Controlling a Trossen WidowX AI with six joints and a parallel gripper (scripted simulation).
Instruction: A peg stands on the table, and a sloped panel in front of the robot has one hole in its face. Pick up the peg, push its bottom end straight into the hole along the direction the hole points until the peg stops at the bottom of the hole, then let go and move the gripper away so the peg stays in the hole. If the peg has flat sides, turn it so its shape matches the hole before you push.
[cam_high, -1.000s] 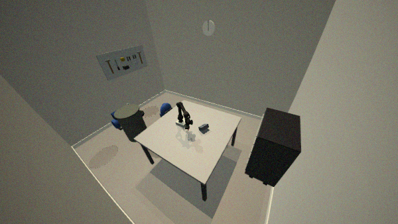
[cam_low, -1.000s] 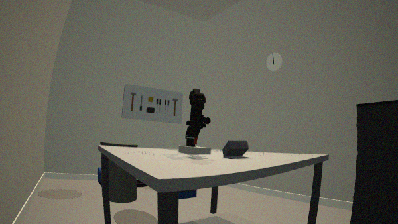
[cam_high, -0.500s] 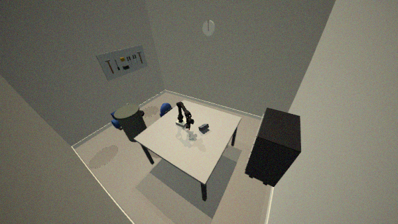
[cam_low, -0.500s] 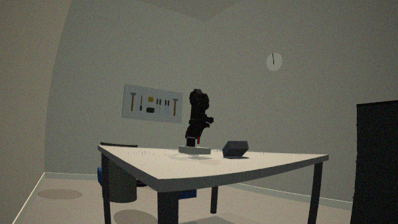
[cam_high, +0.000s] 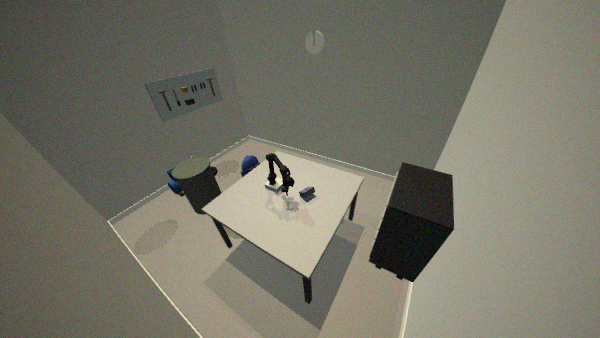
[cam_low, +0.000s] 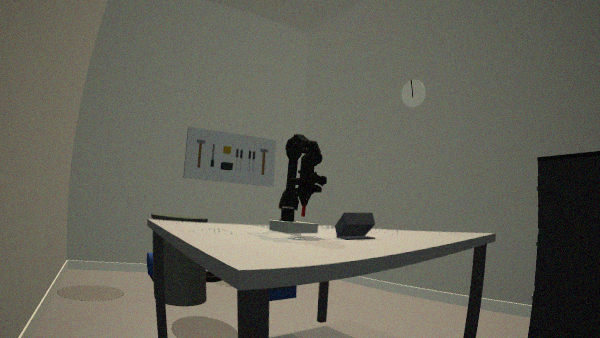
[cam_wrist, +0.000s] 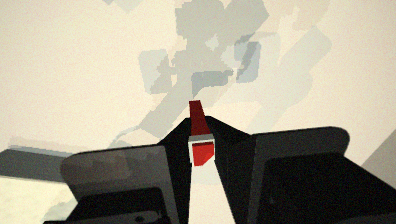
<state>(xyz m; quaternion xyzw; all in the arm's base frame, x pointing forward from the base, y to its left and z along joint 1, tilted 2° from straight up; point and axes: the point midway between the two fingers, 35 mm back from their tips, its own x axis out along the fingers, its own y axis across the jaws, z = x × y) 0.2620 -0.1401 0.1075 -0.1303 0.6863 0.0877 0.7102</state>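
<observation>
Now: gripper tip 15 cm short of the dark sloped panel, 15 cm to the right of it and 7 cm above it. Also, from my gripper tip: red peg (2 cm above).
</observation>
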